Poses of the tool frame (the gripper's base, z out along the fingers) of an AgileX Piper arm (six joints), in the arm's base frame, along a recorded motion.
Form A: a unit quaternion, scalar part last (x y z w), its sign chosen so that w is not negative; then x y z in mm.
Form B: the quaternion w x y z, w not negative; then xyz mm. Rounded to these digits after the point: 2 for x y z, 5 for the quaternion.
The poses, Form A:
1: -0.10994 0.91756 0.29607 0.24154 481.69 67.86 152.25
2: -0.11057 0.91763 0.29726 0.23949 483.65 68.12 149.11
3: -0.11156 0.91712 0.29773 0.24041 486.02 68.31 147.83
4: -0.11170 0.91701 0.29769 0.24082 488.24 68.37 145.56
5: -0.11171 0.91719 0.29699 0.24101 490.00 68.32 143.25
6: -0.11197 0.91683 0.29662 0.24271 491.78 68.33 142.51
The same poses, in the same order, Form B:
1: 0.24154 -0.10994 0.91756 0.29607 481.69 67.86 152.25
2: 0.23949 -0.11057 0.91763 0.29726 483.65 68.12 149.11
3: 0.24041 -0.11156 0.91712 0.29773 486.02 68.31 147.83
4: 0.24082 -0.11170 0.91701 0.29769 488.24 68.37 145.56
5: 0.24101 -0.11171 0.91719 0.29699 490.00 68.32 143.25
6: 0.24271 -0.11197 0.91683 0.29662 491.78 68.33 142.51
